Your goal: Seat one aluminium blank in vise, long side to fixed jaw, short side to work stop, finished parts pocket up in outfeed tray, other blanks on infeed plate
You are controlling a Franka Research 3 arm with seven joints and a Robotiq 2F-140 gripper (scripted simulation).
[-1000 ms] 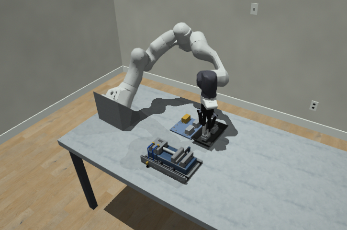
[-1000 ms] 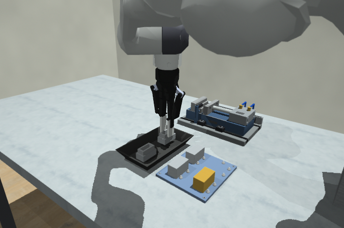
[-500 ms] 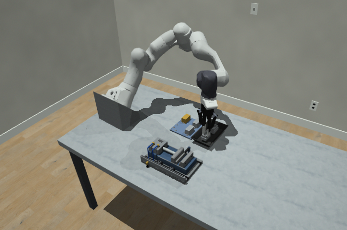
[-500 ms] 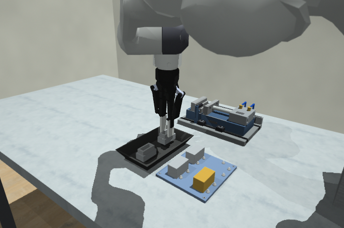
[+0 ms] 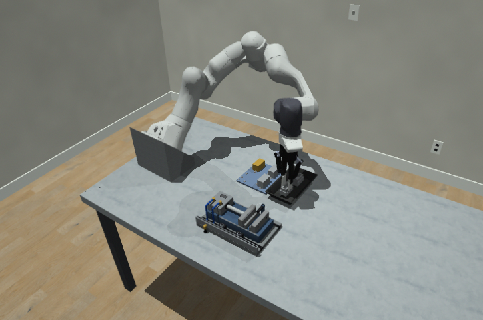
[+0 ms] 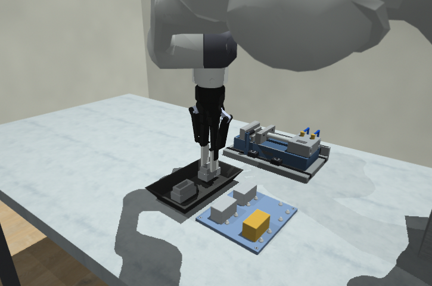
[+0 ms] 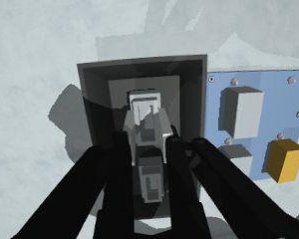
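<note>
Right now the brass blank is 210 mm behind my hand, 100 mm to the left of it and 60 mm below it. Round my hand: fixed jaw: 260 mm to the right, 40 mm ahead, 10 mm below.
</note>
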